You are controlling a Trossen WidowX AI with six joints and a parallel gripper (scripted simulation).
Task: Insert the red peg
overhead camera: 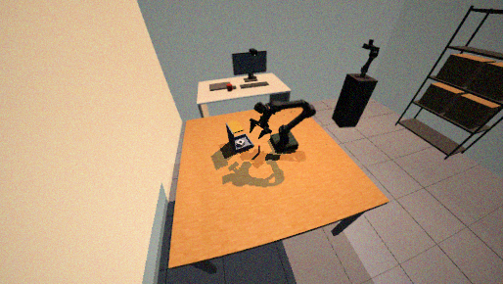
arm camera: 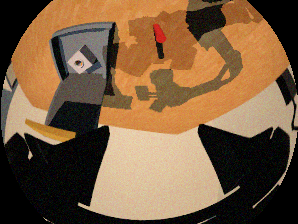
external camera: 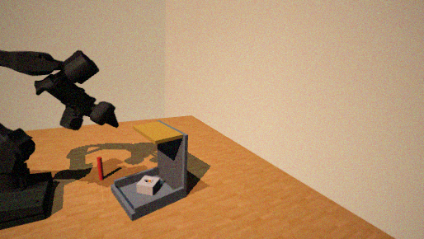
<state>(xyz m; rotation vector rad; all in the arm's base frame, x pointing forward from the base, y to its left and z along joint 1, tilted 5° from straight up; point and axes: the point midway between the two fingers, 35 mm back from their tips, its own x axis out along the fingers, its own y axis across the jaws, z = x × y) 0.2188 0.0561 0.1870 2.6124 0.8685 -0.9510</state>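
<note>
My gripper tip is now 40 mm past the red peg, 10 mm to the left of it and 150 mm above it. Also, from my gripper tip: back wall (180 mm ahead, 100 mm to the right, 90 mm below); then yellow roof (140 mm ahead, 120 mm to the right, 10 mm above).
</note>
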